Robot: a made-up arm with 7 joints. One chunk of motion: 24 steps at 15 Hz.
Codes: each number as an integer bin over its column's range. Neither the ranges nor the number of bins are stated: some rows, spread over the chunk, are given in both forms.
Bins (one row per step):
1: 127 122 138 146 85 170
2: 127 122 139 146 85 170
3: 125 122 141 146 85 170
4: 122 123 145 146 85 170
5: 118 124 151 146 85 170
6: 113 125 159 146 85 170
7: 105 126 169 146 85 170
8: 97 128 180 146 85 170
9: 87 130 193 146 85 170
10: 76 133 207 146 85 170
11: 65 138 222 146 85 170
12: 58 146 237 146 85 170
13: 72 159 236 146 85 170
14: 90 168 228 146 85 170
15: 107 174 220 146 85 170
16: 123 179 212 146 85 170
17: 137 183 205 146 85 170
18: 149 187 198 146 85 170
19: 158 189 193 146 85 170
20: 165 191 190 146 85 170
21: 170 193 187 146 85 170
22: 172 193 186 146 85 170
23: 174 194 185 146 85 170
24: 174 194 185 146 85 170
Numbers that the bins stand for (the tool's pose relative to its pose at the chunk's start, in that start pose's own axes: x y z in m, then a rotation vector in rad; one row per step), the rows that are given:
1: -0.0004 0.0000 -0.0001 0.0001 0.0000 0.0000
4: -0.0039 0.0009 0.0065 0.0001 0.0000 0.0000
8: -0.0215 0.0055 0.0394 0.0001 0.0000 0.0000
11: -0.0441 0.0145 0.0789 0.0001 0.0000 0.0000
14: -0.0265 0.0415 0.0846 0.0001 0.0000 0.0000
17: 0.0067 0.0551 0.0629 0.0001 0.0000 0.0000
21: 0.0300 0.0641 0.0460 0.0001 0.0000 0.0000
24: 0.0328 0.0650 0.0441 0.0001 0.0000 0.0000
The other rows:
2: -0.0004 0.0000 0.0008 0.0001 0.0000 0.0000
3: -0.0018 0.0000 0.0027 0.0001 0.0000 0.0000
5: -0.0067 0.0018 0.0121 0.0001 0.0000 0.0000
6: -0.0102 0.0027 0.0196 0.0001 0.0000 0.0000
7: -0.0159 0.0036 0.0291 0.0001 0.0000 0.0000
9: -0.0286 0.0073 0.0516 0.0001 0.0000 0.0000
10: -0.0364 0.0100 0.0648 0.0001 0.0000 0.0000
12: -0.0491 0.0217 0.0931 0.0001 0.0000 0.0000
13: -0.0392 0.0334 0.0921 0.0001 0.0000 0.0000
15: -0.0145 0.0469 0.0771 0.0001 0.0000 0.0000
16: -0.0032 0.0515 0.0695 0.0001 0.0000 0.0000
18: 0.0152 0.0587 0.0564 0.0001 0.0000 0.0000
19: 0.0215 0.0605 0.0516 0.0001 0.0000 0.0000
20: 0.0265 0.0623 0.0488 0.0001 0.0000 0.0000
22: 0.0314 0.0641 0.0451 0.0001 0.0000 0.0000
23: 0.0328 0.0650 0.0441 0.0001 0.0000 0.0000

